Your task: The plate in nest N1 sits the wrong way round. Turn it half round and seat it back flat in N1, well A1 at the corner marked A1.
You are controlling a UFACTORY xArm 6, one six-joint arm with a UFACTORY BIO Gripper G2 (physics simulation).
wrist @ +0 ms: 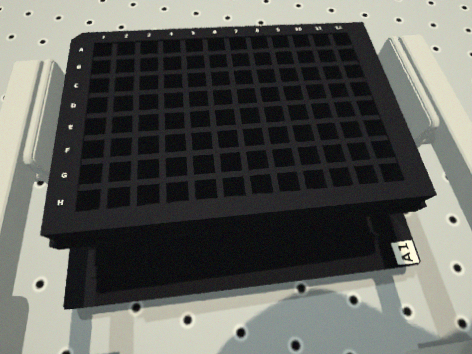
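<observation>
The black 96-well plate [225,112] fills the upper middle of the wrist view. My gripper [227,107] is shut on its two short sides, one pale finger at the left and one at the right. The plate is held above the black nest N1 [225,282], whose near edge and dark inside show below it; the rest of the nest is hidden. The plate's well A1 [102,49] is at the far left corner. The nest's white A1 label [406,252] is at the near right corner, diagonally opposite. The plate looks roughly level.
A pale deck [187,337] with rows of dark holes lies under and around the nest. Shadows of the gripper and arm fall across the deck at the bottom and right of the view.
</observation>
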